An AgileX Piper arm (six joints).
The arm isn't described. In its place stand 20 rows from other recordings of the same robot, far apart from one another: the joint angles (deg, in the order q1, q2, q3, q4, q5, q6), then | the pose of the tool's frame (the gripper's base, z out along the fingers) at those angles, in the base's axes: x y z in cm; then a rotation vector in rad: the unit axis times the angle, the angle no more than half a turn.
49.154, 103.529, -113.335, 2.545, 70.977, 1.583 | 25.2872 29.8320 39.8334 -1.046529 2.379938 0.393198
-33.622, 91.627, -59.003, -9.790, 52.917, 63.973 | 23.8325 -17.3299 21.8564 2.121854 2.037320 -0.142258
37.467, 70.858, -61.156, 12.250, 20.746, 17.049 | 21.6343 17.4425 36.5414 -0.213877 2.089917 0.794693
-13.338, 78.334, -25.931, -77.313, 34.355, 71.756 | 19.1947 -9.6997 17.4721 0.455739 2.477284 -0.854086
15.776, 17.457, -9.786, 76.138, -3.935, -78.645 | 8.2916 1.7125 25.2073 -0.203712 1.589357 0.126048
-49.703, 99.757, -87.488, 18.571, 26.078, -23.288 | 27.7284 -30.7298 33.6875 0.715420 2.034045 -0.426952
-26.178, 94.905, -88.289, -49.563, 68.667, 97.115 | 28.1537 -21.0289 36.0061 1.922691 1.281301 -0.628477
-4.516, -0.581, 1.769, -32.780, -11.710, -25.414 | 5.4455 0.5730 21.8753 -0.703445 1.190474 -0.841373
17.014, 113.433, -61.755, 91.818, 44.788, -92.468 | 34.6098 17.2914 15.3809 -0.717567 2.186582 1.063789
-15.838, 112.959, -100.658, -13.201, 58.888, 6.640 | 41.2880 -13.5623 27.6678 0.426908 2.692064 -0.349212
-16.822, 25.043, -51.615, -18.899, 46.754, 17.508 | 4.0286 -3.4610 40.6736 0.499052 1.746853 -0.370276
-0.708, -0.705, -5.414, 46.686, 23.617, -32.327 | 4.5912 2.5961 21.9586 -0.041456 1.678445 0.393273
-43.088, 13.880, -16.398, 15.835, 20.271, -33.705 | 5.6580 -4.1144 26.3914 0.316663 1.805851 -0.687843
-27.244, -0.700, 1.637, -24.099, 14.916, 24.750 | 4.4466 -3.3653 18.2740 0.509341 1.680785 -0.421953
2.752, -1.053, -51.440, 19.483, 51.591, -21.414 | -8.0811 1.9926 39.1237 -0.362015 1.398239 0.100546
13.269, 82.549, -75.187, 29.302, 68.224, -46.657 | 26.6732 10.5393 34.4616 -1.185982 2.349028 0.523648
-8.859, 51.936, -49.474, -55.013, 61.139, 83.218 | 13.9860 -8.7882 35.8490 1.331414 1.643192 -0.524306
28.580, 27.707, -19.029, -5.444, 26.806, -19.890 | 8.7928 4.3467 24.8345 -0.919619 1.888553 -0.004738
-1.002, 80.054, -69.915, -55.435, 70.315, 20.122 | 26.5869 -7.5218 35.6084 0.176520 2.483130 -1.209260
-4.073, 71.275, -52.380, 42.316, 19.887, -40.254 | 27.2966 0.1455 32.1186 -0.062251 2.065168 0.199153
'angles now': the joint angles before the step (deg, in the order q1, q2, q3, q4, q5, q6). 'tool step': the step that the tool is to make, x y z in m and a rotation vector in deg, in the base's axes. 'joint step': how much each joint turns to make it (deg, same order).
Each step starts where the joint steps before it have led.
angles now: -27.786, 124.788, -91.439, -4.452, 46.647, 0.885
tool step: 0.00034, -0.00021, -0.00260, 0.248, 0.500, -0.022
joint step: 0.000, 0.447, -0.232, -0.001, 0.344, -0.001
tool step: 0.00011, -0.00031, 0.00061, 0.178, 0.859, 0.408
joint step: -0.001, 0.217, -0.626, -0.096, 1.229, -0.463
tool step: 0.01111, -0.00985, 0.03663, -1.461, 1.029, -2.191
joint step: 0.001, 0.594, -9.853, -2.095, 9.708, 2.226
